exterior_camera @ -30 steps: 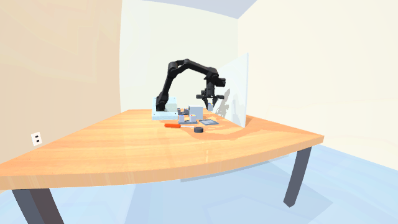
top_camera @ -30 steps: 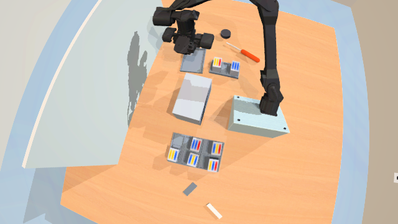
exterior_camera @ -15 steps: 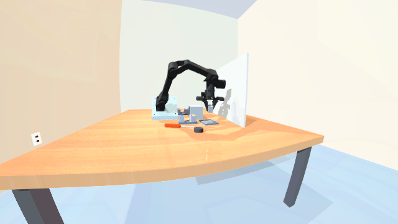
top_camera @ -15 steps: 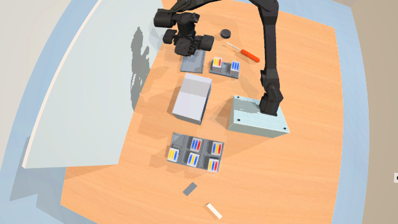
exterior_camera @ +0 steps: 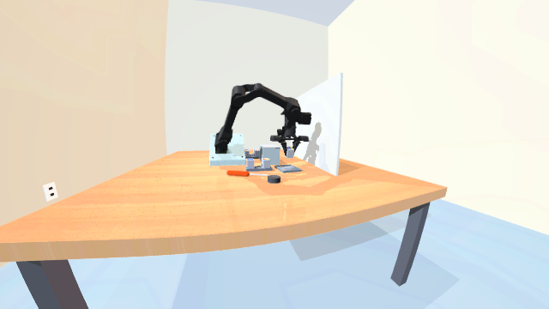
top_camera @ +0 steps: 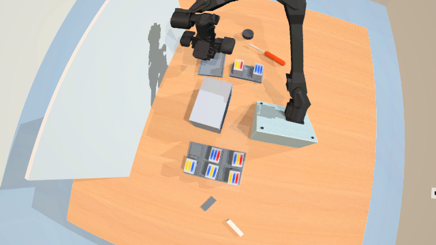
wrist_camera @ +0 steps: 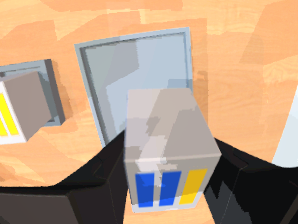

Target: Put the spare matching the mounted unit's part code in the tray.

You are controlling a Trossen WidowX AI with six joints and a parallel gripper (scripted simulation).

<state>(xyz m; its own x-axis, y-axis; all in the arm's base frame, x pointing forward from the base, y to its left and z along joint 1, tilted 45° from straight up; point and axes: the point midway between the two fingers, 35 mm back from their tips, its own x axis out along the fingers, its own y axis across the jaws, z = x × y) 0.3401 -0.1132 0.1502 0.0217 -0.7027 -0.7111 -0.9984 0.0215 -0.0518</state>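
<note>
Now: gripper tip 10 mm past the grey tray and 70 mm above it. Round my gripper tip: grey panel 190 mm ahead, 180 mm to the left, 160 mm above; grey box 60 mm behind, 200 mm to the left, 20 mm below; black puck 130 mm behind, 180 mm to the right, 60 mm below.
</note>
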